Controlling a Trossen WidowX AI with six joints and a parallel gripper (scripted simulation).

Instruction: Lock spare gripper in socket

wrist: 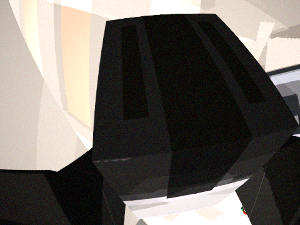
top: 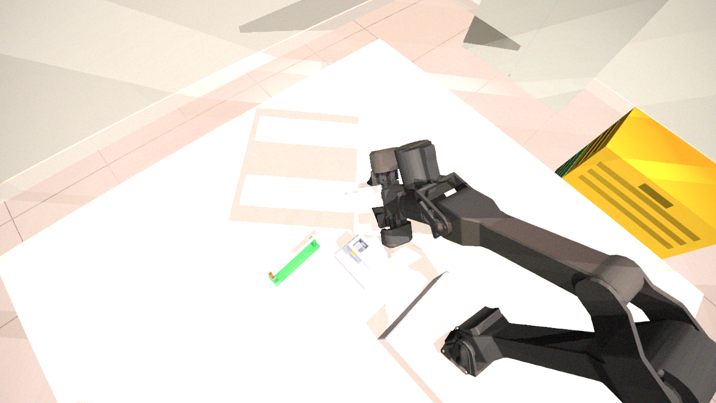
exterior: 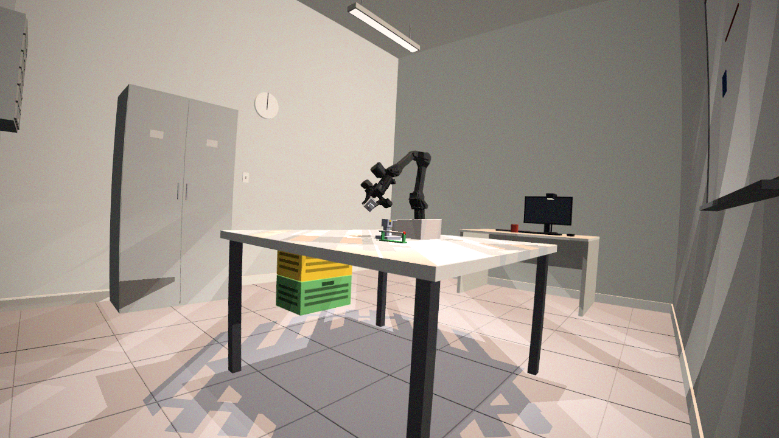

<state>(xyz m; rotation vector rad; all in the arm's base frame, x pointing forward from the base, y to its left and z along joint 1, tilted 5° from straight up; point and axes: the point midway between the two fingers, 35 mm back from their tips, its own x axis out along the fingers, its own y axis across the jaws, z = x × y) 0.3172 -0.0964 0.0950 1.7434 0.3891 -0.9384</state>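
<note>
Right now the socket is 110 mm below my gripper tip, 90 mm to the left of it and 60 mm behind it. Round my gripper tip: pin cradle: 200 mm to the left, 140 mm below, 50 mm ahead; then spare gripper: 10 mm to the left, 10 mm behind, 10 mm above.
</note>
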